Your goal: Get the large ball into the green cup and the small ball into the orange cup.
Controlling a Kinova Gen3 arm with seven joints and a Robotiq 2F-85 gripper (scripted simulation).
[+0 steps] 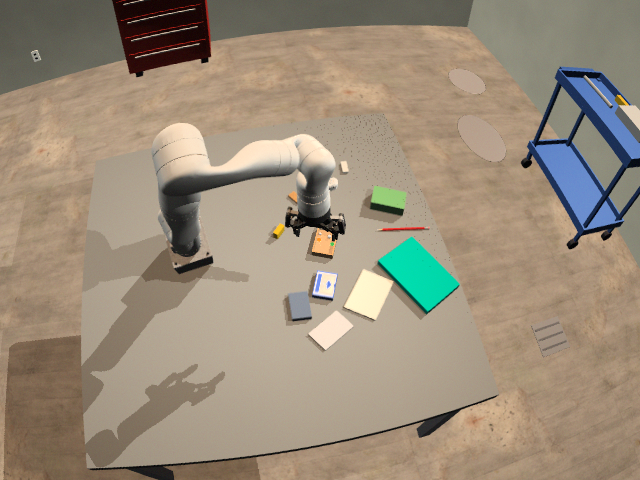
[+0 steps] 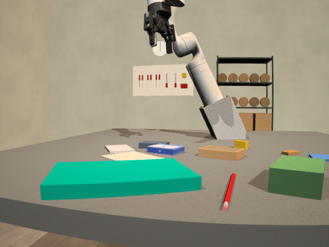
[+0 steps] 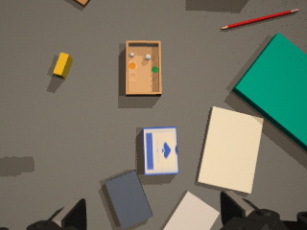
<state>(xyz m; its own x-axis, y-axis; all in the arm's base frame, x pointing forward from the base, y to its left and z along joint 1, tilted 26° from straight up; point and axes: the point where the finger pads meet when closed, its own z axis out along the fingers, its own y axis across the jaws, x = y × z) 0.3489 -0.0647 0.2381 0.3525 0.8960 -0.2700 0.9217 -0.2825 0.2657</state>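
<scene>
My hand is 8 cm short of the covered wooden puzzle, 18 cm to the right of it and 31 cm above it. Round my hand: yellow block 7 cm behind, 25 cm to the left, 30 cm below; grey box 5 cm behind, 4 cm to the right, 31 cm below; cream sheet 17 cm ahead, 4 cm to the right, 31 cm below.
</scene>
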